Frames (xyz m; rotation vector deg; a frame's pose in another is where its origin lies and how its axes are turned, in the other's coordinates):
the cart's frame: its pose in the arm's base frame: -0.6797 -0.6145 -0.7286 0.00 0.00 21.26
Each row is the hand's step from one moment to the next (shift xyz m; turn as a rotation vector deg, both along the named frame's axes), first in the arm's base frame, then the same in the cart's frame.
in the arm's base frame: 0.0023 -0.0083 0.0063 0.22 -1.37 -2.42
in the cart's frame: -0.0009 -0.0086 0.0063 -0.29 -1.36 -2.42
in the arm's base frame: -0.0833 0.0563 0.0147 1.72 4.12 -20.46
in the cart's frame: -0.0572 0.0827 0.0147 3.10 3.22 -20.46
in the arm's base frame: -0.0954 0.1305 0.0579 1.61 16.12 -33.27
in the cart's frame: -0.0416 0.1562 0.0579 7.35 14.44 -33.27
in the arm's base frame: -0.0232 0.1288 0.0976 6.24 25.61 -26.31
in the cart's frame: 0.0251 0.1284 0.0976 15.10 21.60 -26.31
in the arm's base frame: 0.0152 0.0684 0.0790 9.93 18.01 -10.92
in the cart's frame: 0.0390 0.0582 0.0790 15.78 13.18 -10.92
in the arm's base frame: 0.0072 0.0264 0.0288 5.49 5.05 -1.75
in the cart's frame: 0.0163 0.0220 0.0288 6.95 2.72 -1.75
